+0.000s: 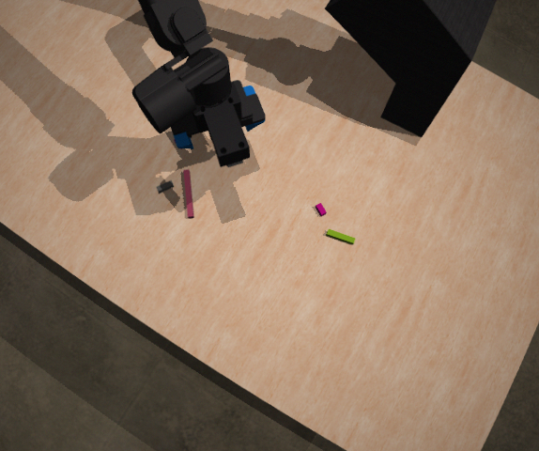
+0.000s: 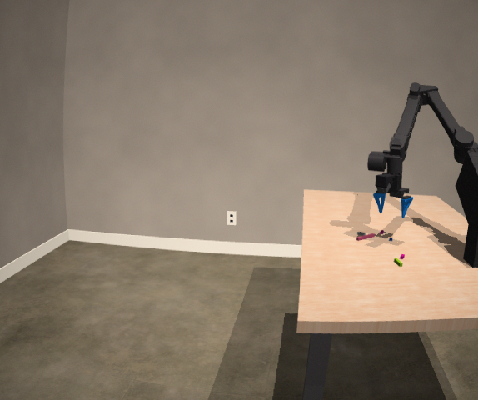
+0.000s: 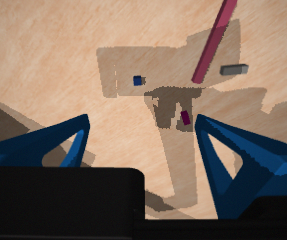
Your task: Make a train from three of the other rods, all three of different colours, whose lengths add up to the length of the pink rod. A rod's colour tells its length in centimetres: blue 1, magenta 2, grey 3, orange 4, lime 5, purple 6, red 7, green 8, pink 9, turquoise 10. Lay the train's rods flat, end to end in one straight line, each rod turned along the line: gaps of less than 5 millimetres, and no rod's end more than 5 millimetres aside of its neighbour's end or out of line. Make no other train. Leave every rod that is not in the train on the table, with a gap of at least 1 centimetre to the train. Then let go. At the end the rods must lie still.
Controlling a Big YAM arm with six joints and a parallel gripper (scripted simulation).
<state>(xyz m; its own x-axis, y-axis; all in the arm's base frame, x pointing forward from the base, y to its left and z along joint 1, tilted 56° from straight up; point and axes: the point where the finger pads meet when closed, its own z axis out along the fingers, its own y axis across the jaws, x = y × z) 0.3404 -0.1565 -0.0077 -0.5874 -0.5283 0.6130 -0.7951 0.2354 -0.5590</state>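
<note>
Now: hand 10 cm short of the grey rod, 5 cm to the left of it and 9 cm above it. The rest, counted from my hand: pink rod 9 cm ahead, 1 cm to the right, 9 cm below; then blue rod 1 cm to the left, 9 cm below; then lime rod 26 cm to the left, 9 cm below.
</note>
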